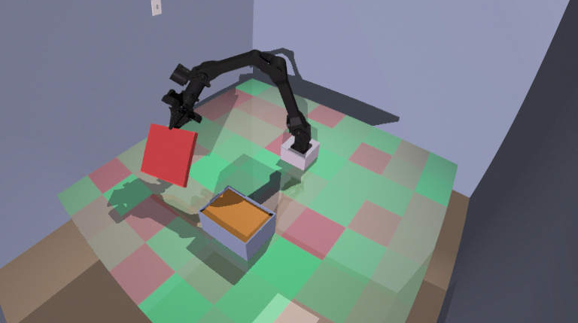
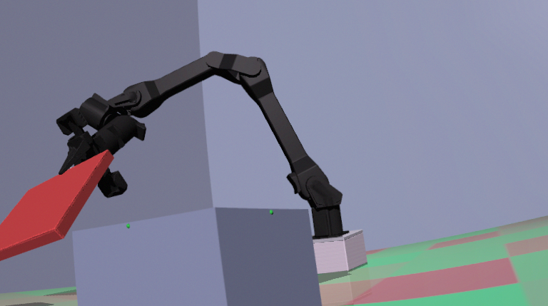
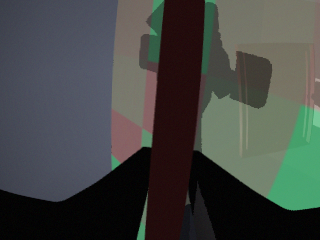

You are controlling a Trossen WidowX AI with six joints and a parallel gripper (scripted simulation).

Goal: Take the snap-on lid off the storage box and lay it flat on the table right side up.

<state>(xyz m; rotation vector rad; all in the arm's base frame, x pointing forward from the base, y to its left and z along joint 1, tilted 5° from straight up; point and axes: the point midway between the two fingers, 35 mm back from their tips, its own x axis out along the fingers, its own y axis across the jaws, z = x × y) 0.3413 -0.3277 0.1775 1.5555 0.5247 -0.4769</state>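
Now: the red square lid 60 mm ahead of my gripper tip, 20 mm to the left of it and 60 mm below it. The rest, counted from my gripper tip: grey storage box: 50 mm ahead, 360 mm to the left, 170 mm below.
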